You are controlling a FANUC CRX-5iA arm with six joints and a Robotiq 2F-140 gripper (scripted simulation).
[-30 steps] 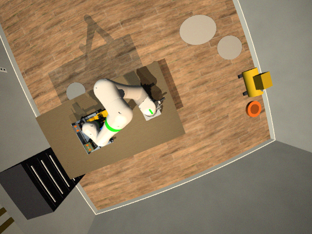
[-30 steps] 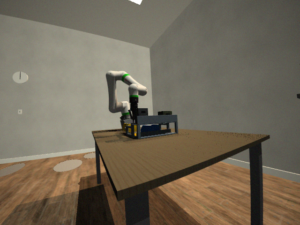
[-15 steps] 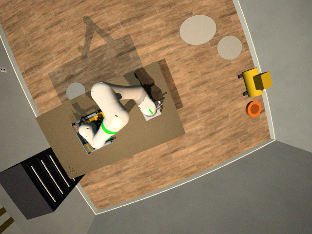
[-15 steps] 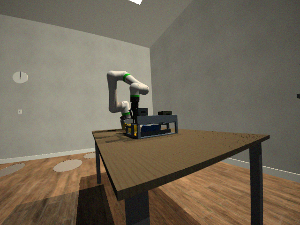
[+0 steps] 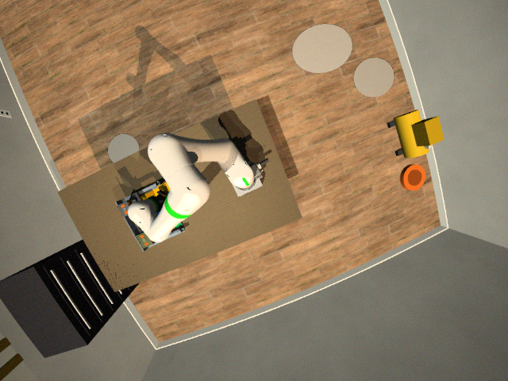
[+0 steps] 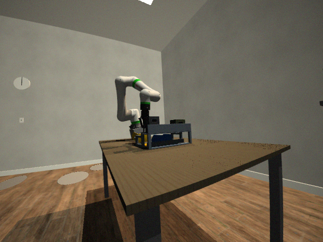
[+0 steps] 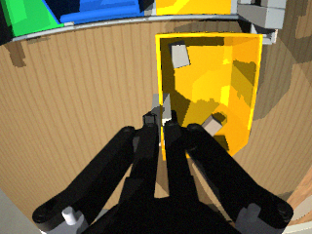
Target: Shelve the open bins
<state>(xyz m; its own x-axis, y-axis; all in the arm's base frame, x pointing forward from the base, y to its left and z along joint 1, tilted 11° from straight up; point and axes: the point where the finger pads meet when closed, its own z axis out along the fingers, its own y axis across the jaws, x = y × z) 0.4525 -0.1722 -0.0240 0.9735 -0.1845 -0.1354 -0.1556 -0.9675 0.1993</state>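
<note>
Now: the yellow bin 5 cm to the right of my hand, 4 cm below it and 2 cm behind it. From my hand the other things lie so: blue bin 19 cm ahead, 6 cm below, 4 cm to the left; then blue mark 19 cm ahead, 10 cm below, 4 cm to the left; then yellow mark 17 cm ahead, 10 cm below, 7 cm to the right.
</note>
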